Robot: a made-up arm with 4 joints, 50 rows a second.
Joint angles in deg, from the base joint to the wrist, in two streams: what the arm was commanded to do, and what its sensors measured. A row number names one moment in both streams.
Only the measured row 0 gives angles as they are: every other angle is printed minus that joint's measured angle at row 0.
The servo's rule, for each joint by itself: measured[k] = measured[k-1] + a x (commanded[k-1-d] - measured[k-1]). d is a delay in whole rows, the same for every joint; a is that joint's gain. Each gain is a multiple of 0.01, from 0.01 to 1. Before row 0 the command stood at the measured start. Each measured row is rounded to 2 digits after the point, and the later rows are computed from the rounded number. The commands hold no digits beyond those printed.
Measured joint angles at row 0:
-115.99, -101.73, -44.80, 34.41
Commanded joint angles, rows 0 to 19:
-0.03, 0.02, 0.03, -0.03
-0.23, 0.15, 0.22, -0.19
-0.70, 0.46, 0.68, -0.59
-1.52, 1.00, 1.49, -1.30
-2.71, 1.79, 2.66, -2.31
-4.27, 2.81, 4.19, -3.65
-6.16, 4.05, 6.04, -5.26
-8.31, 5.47, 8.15, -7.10
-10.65, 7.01, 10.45, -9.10
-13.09, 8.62, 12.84, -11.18
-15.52, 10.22, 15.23, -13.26
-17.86, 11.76, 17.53, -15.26
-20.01, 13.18, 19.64, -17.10
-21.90, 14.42, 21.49, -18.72
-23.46, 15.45, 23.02, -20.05
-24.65, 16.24, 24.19, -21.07
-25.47, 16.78, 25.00, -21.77
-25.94, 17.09, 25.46, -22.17
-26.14, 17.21, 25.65, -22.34
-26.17, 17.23, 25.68, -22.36
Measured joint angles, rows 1 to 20:
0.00, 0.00, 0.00, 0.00
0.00, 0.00, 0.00, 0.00
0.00, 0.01, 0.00, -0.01
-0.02, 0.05, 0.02, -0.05
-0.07, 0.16, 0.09, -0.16
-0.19, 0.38, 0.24, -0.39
-0.39, 0.75, 0.51, -0.77
-0.70, 1.29, 0.91, -1.35
-1.14, 2.01, 1.47, -2.13
-1.71, 2.91, 2.20, -3.12
-2.43, 3.98, 3.11, -4.32
-3.28, 5.19, 4.18, -5.69
-4.26, 6.50, 5.40, -7.20
-5.35, 7.87, 6.73, -8.81
-6.52, 9.25, 8.15, -10.47
-7.75, 10.59, 9.62, -12.12
-9.01, 11.85, 11.09, -13.71
-10.26, 12.99, 12.53, -15.18
-11.48, 13.98, 13.90, -16.50
-12.64, 14.79, 15.17, -17.63
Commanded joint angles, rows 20 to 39:
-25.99, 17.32, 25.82, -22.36
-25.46, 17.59, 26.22, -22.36
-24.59, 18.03, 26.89, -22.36
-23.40, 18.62, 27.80, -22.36
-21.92, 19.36, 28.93, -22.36
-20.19, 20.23, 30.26, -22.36
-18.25, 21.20, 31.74, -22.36
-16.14, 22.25, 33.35, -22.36
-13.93, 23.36, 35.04, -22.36
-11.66, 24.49, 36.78, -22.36
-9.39, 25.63, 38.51, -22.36
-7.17, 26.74, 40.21, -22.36
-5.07, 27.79, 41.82, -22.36
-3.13, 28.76, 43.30, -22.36
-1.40, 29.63, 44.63, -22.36
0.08, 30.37, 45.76, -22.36
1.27, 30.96, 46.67, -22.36
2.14, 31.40, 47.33, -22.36
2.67, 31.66, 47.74, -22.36
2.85, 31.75, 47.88, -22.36
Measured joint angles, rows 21 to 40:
-13.72, 15.42, 16.32, -18.57
-14.72, 15.89, 17.35, -19.33
-15.62, 16.26, 18.28, -19.94
-16.41, 16.61, 19.15, -20.42
-17.06, 16.98, 20.00, -20.81
-17.57, 17.41, 20.86, -21.12
-17.92, 17.92, 21.75, -21.37
-18.10, 18.52, 22.69, -21.57
-18.11, 19.22, 23.69, -21.73
-17.95, 20.01, 24.75, -21.86
-17.63, 20.88, 25.88, -21.96
-17.15, 21.82, 27.08, -22.04
-16.53, 22.81, 28.34, -22.10
-15.78, 23.83, 29.65, -22.15
-14.92, 24.86, 30.99, -22.19
-13.98, 25.87, 32.34, -22.22
-12.97, 26.85, 33.69, -22.25
-11.93, 27.77, 35.02, -22.27
-10.87, 28.60, 36.30, -22.29
-9.83, 29.33, 37.51, -22.30

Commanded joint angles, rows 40 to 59:
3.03, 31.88, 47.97, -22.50
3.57, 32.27, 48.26, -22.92
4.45, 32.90, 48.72, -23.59
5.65, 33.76, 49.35, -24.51
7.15, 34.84, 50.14, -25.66
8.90, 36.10, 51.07, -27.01
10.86, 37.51, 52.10, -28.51
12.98, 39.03, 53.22, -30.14
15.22, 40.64, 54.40, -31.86
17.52, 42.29, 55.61, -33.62
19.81, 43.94, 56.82, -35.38
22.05, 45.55, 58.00, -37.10
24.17, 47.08, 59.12, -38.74
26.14, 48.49, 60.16, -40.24
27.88, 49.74, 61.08, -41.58
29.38, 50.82, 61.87, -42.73
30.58, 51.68, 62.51, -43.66
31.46, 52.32, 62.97, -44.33
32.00, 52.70, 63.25, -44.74
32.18, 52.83, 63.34, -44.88
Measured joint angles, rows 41 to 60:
-8.83, 29.94, 38.64, -22.31
-7.90, 30.41, 39.66, -22.32
-7.03, 30.79, 40.57, -22.36
-6.18, 31.17, 41.42, -22.47
-5.33, 31.62, 42.22, -22.69
-4.45, 32.18, 43.00, -23.05
-3.52, 32.87, 43.79, -23.57
-2.53, 33.71, 44.59, -24.26
-1.46, 34.70, 45.42, -25.11
-0.30, 35.83, 46.28, -26.12
0.94, 37.08, 47.17, -27.27
2.27, 38.43, 48.10, -28.54
3.67, 39.86, 49.06, -29.91
5.14, 41.34, 50.04, -31.35
6.66, 42.83, 51.04, -32.83
8.22, 44.30, 52.04, -34.31
9.79, 45.71, 53.03, -35.76
11.36, 47.04, 54.00, -37.15
12.90, 48.25, 54.94, -38.45
14.38, 49.31, 55.82, -39.63

